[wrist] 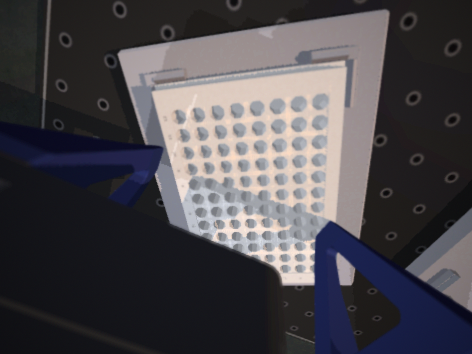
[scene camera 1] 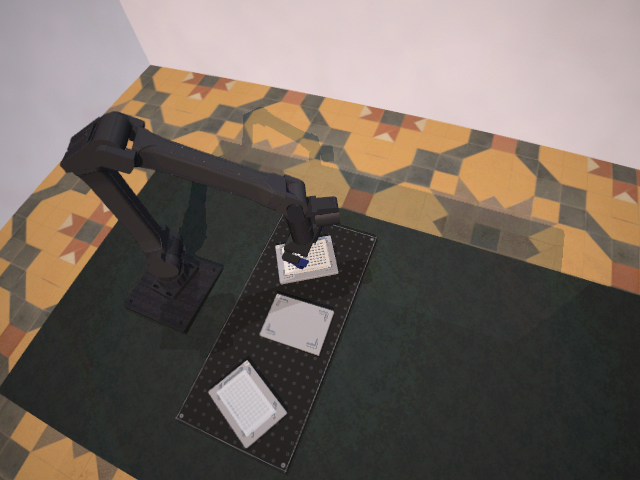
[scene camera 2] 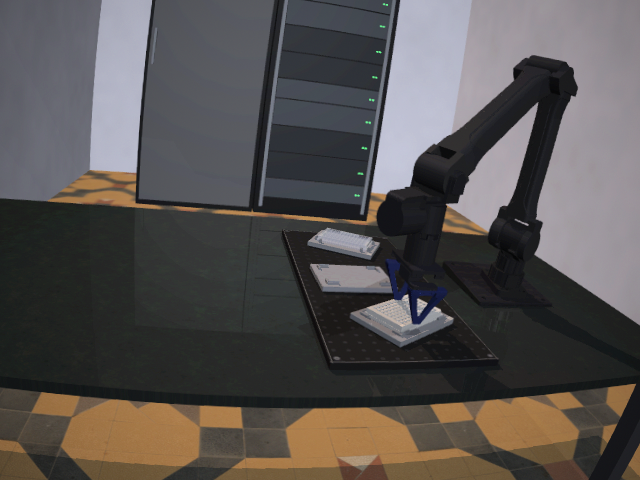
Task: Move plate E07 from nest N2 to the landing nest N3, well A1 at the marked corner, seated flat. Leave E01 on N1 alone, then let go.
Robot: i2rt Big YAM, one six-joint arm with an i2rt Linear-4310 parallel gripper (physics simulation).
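A pale many-welled plate (scene camera 1: 321, 255) (scene camera 2: 385, 312) (wrist: 260, 145), seemingly E07, lies on a light nest (scene camera 1: 310, 277) (scene camera 2: 400, 339) (wrist: 369, 125), seemingly N3. It sits within the visible corner brackets; its labels are unreadable, and flat seating at the hidden end cannot be told. My gripper (scene camera 1: 298, 255) (scene camera 2: 407, 308) (wrist: 244, 195) is open, its blue fingertips on either side of this plate and holding nothing. The middle nest (scene camera 1: 297, 325) (scene camera 2: 354, 279), seemingly N2, bears no plate. Another white plate (scene camera 1: 247, 400) (scene camera 2: 345, 239), seemingly E01, rests on the far nest (scene camera 1: 281, 411) (scene camera 2: 336, 249).
The three nests stand in a row on a black perforated board (scene camera 1: 258, 351) (scene camera 2: 361, 353) on a dark table (scene camera 1: 439, 361) (scene camera 2: 180, 310). The arm's base plate (scene camera 1: 149, 304) (scene camera 2: 465, 284) stands beside the board. A tall cabinet (scene camera 2: 206, 103) stands behind the table.
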